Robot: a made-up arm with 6 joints.
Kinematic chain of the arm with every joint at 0, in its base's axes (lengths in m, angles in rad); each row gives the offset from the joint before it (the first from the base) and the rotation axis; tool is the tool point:
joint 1: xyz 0 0 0.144 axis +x
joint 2: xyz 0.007 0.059 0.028 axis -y
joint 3: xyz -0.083 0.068 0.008 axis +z
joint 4: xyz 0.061 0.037 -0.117 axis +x
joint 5: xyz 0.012 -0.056 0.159 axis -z
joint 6: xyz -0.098 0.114 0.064 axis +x
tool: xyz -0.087 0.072 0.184
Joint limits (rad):
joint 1: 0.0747..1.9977
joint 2: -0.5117..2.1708
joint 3: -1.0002..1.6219
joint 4: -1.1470..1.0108
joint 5: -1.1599..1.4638
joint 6: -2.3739..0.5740
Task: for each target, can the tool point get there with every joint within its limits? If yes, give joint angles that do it. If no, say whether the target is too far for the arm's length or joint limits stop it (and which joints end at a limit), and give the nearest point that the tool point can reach.
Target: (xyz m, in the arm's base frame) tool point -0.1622 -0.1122 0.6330
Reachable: yes | joints 1.6242 -0.1118 1.0683 0.0291 1.1926 -1.6246
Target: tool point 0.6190 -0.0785 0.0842
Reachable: no: joint limits stop it (at a limit: joint 1, joint 3, joint 4, joint 5) | nearest point 0.4483 -0.0887 0.1527 | short by 0.184 m
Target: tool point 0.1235 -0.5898 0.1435
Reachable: no: joint limits stop it (at a limit: joint 1, joint 4) | nearest point 0.1068 -0.5174 0.1606 | short by 0.076 m
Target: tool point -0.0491 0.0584 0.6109
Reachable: yes | joints 0.8747 0.1744 0.4352 0.3688 0.8239 -1.0373
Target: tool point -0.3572 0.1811 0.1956
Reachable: yes | joints 0.4436 0.2374 1.3730 0.1112 0.3753 -1.8179
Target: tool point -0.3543 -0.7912 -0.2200
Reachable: no: too far | nearest point -0.2559 -0.4267 0.0115 | short by 0.443 m
